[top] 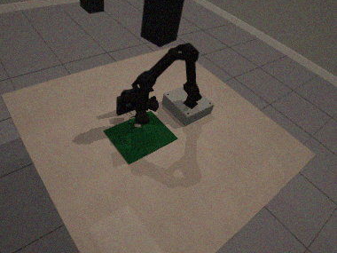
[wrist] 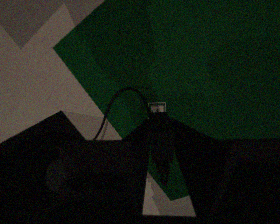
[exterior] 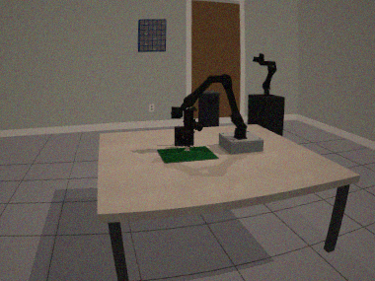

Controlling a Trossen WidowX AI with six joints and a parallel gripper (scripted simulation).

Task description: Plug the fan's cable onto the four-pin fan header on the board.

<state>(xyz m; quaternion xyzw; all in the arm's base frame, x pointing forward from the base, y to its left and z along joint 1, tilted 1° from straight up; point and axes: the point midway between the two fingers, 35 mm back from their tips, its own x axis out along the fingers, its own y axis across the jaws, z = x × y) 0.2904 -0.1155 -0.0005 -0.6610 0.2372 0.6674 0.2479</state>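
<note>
The dark plug is 1 cm to the right of my gripper tip, 1 cm ahead of it and 1 cm above it. Also, from my gripper tip: pale four-pin fan header: 4 cm below, 1 cm to the right, 1 cm ahead; green board: 6 cm below, 5 cm to the left, 4 cm ahead; black fan: 12 cm to the right, 3 cm behind, 2 cm above.
</note>
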